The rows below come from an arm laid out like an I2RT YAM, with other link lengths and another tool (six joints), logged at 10 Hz.
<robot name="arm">
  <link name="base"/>
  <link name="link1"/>
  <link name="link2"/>
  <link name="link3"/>
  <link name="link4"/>
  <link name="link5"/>
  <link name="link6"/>
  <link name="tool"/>
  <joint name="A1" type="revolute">
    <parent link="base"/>
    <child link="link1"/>
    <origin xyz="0 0 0.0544" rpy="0 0 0"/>
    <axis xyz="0 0 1"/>
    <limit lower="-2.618" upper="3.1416"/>
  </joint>
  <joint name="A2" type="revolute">
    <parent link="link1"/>
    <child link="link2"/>
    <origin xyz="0.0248 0.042 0.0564" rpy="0 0 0"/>
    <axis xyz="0 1 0"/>
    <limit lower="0" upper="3.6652"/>
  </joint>
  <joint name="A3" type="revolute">
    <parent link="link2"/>
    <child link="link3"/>
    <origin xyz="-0.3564 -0.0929 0" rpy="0 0 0"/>
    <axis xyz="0 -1 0"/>
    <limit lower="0" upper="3.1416"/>
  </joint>
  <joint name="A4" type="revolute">
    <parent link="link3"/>
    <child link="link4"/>
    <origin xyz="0.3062 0.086 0.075" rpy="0 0 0"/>
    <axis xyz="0 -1 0"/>
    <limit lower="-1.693" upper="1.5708"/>
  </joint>
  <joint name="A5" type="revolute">
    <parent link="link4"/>
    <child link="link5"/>
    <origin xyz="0.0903 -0.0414 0.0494" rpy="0 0 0"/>
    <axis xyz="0 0 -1"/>
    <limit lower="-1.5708" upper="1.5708"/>
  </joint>
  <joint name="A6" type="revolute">
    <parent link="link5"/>
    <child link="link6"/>
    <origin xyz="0.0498 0 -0.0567" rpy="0 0 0"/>
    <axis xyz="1 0 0"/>
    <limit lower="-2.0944" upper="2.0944"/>
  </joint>
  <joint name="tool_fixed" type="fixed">
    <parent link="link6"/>
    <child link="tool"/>
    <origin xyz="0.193 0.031 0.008" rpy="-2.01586 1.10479 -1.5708"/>
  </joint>
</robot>
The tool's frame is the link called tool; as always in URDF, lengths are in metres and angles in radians.
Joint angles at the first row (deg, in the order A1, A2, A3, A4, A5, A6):
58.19, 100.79, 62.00, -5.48, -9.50, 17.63
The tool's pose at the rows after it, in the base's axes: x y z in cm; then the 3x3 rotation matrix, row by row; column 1 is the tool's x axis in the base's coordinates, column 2 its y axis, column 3 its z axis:
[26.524 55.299 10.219], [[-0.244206 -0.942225 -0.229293], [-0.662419 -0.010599 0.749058], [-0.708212 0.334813 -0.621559]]
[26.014 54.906 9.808], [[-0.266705 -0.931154 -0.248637], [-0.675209 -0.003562 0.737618], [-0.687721 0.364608 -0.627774]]
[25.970 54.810 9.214], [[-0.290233 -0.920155 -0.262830], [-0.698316 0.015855 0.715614], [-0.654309 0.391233 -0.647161]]
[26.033 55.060 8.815], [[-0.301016 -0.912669 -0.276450], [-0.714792 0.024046 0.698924], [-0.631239 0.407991 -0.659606]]
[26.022 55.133 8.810], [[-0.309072 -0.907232 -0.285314], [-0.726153 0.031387 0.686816], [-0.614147 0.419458 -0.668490]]
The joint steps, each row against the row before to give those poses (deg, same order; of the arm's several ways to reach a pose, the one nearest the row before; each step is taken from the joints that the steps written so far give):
-0.02, 0.02, 0.04, -1.66, -1.46, 0.76
-0.04, 0.05, 0.44, -2.12, -0.72, 0.68
0.00, 1.16, 2.20, -3.62, 0.00, 0.46
0.00, 1.37, 2.21, -2.61, -0.20, 0.02
0.02, 0.66, 1.71, -2.31, -0.06, 0.07

